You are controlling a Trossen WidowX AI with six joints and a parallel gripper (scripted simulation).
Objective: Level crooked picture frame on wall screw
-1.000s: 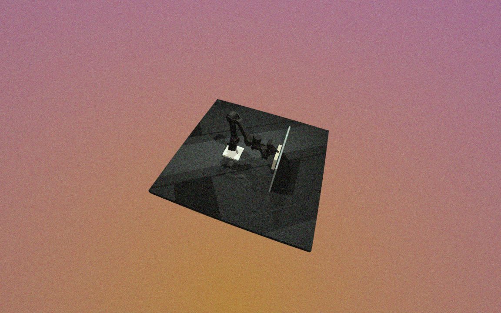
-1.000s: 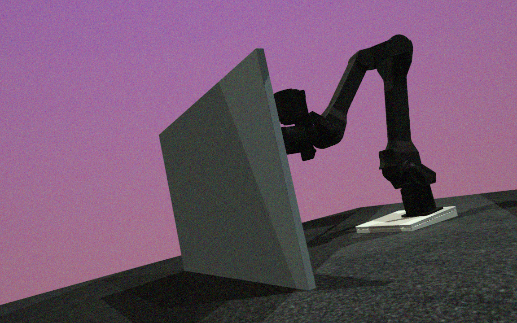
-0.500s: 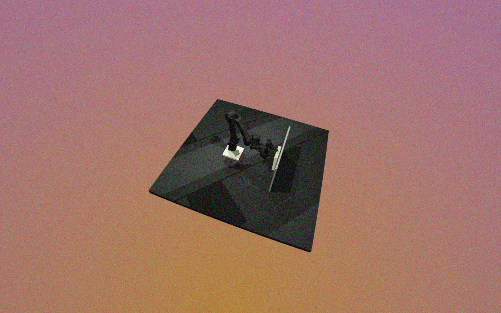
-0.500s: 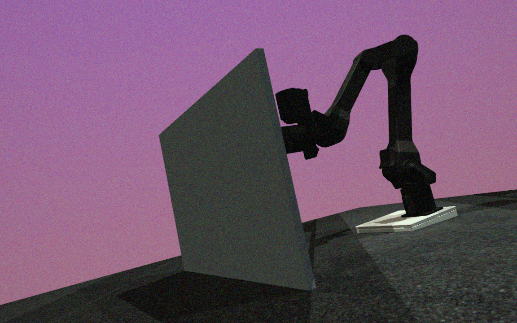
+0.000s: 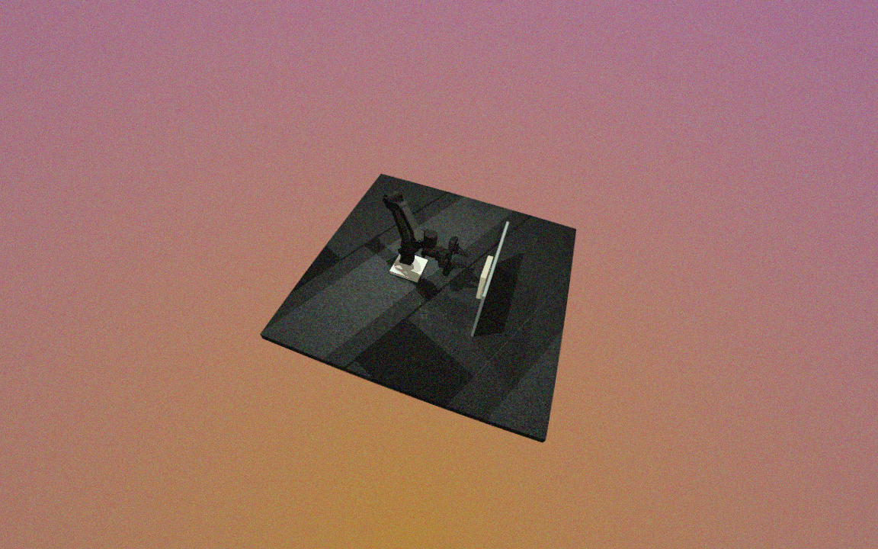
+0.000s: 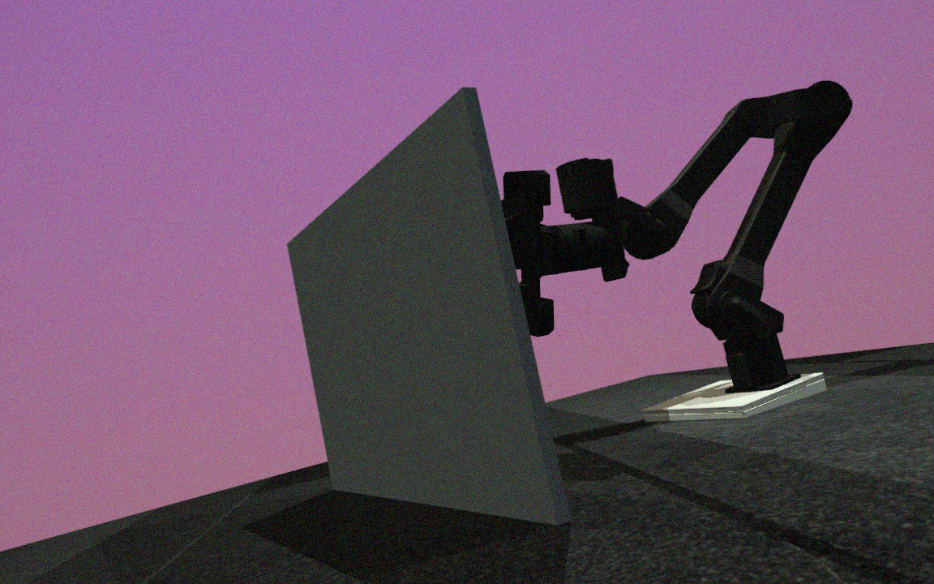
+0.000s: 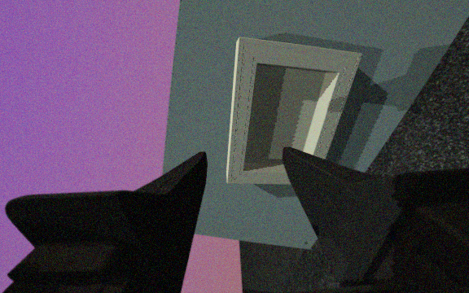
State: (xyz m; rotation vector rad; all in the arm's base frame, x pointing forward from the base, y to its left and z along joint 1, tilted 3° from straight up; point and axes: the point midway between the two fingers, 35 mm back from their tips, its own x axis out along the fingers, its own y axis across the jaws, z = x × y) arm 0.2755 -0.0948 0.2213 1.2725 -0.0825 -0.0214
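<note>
The picture frame lies 10 cm ahead of my gripper tip, 1 cm to the right of it and 5 cm below it. From my gripper tip the other things lie so: wall panel: 11 cm ahead, 7 cm below.
</note>
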